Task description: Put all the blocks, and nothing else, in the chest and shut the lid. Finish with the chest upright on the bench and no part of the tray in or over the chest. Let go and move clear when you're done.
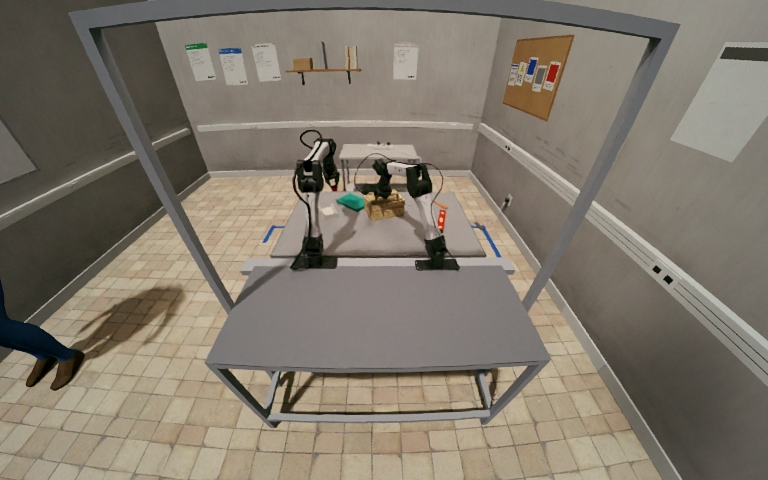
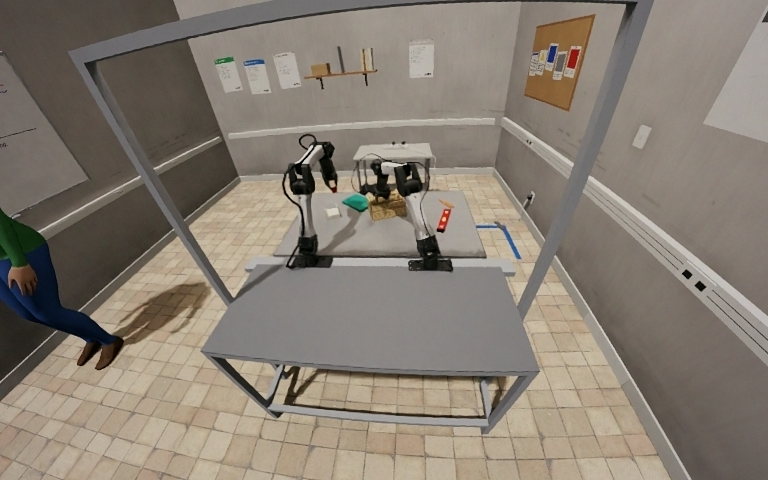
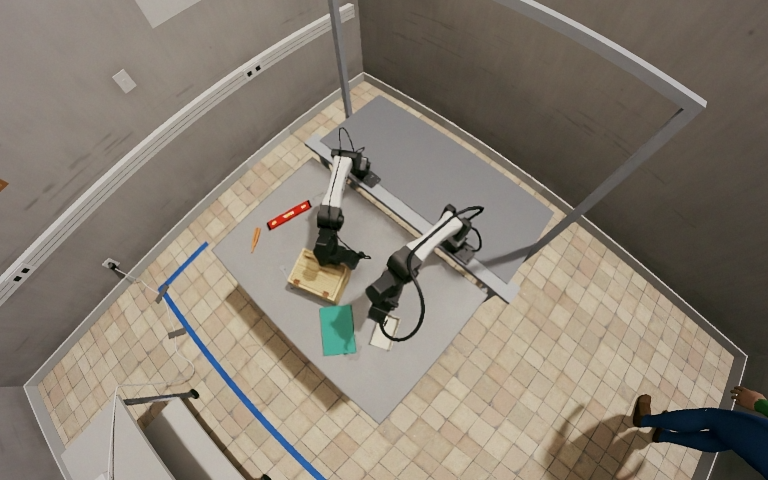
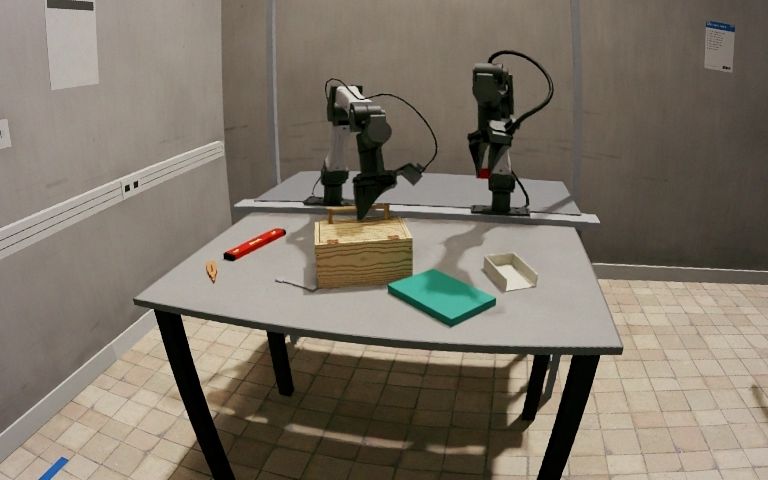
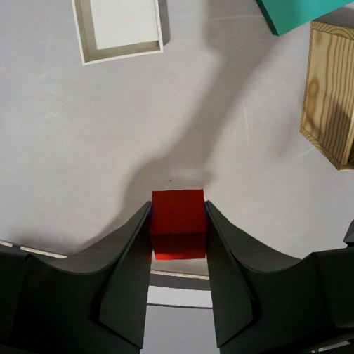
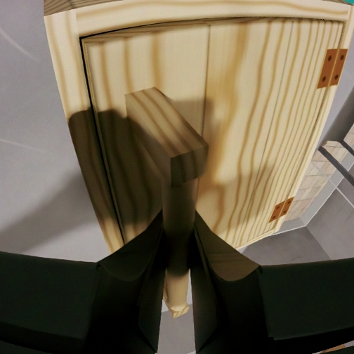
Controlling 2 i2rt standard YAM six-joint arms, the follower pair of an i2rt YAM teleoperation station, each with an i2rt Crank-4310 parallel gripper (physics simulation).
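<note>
The wooden chest stands upright on the table. Its lid lies down within the frame, with a thin dark gap along one edge. My right gripper is shut on the lid's handle. My left gripper is shut on a red block, held high above the table, away from the chest. A white tray lies apart from the chest. The chest's inside is hidden.
A teal slab lies close to the chest, between it and the tray. A red level, an orange clip-like object and a thin grey piece lie on the chest's other side.
</note>
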